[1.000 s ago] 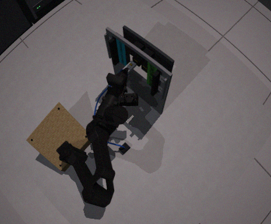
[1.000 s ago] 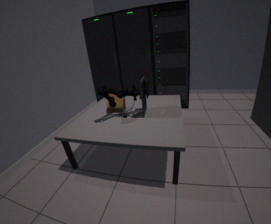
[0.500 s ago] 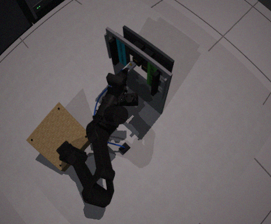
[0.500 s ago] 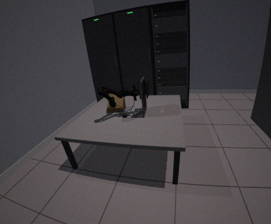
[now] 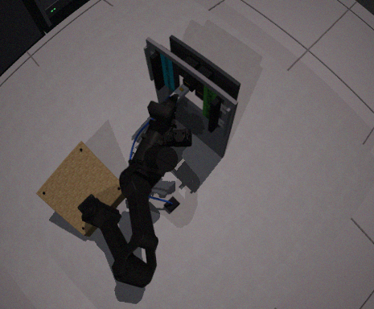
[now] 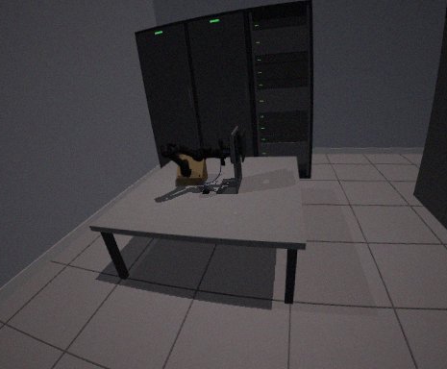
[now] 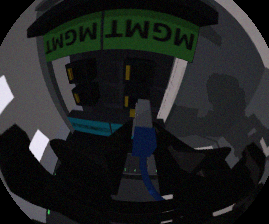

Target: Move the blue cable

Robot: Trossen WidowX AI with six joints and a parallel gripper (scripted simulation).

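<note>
The plug lies right at my gripper tip.
</note>
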